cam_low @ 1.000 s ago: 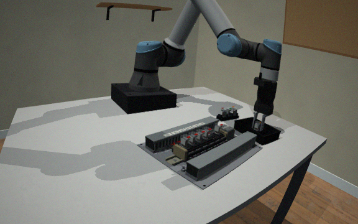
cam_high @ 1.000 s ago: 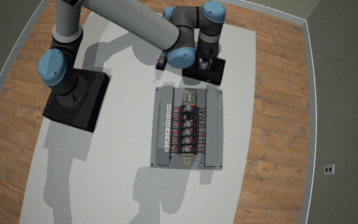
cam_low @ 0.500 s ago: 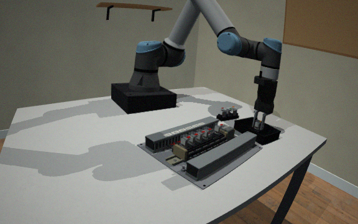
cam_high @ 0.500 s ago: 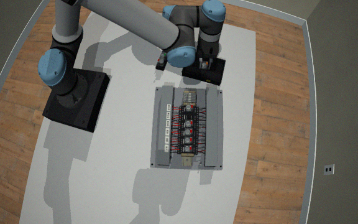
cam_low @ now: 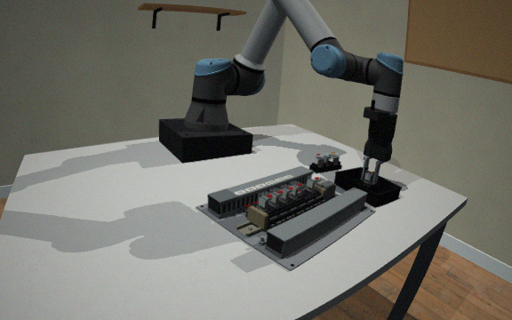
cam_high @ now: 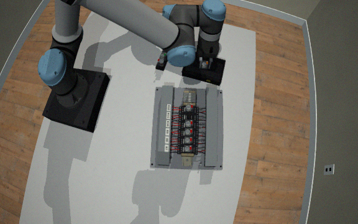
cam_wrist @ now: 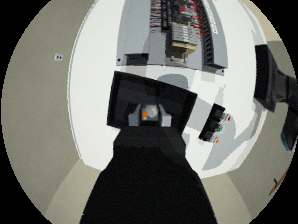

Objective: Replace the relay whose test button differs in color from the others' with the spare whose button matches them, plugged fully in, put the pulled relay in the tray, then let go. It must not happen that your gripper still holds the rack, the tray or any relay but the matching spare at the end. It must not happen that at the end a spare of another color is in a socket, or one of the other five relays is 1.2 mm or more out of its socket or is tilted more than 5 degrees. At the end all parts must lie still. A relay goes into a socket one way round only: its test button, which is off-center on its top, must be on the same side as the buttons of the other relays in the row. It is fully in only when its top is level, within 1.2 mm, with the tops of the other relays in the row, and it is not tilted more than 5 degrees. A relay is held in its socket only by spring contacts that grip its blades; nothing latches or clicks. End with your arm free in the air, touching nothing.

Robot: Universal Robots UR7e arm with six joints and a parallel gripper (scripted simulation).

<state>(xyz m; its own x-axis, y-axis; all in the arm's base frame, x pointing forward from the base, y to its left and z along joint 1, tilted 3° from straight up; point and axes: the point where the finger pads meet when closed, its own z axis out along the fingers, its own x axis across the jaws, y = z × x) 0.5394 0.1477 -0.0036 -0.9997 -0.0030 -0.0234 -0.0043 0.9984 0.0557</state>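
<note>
Right now my hand is 30 mm above the black tray.
</note>
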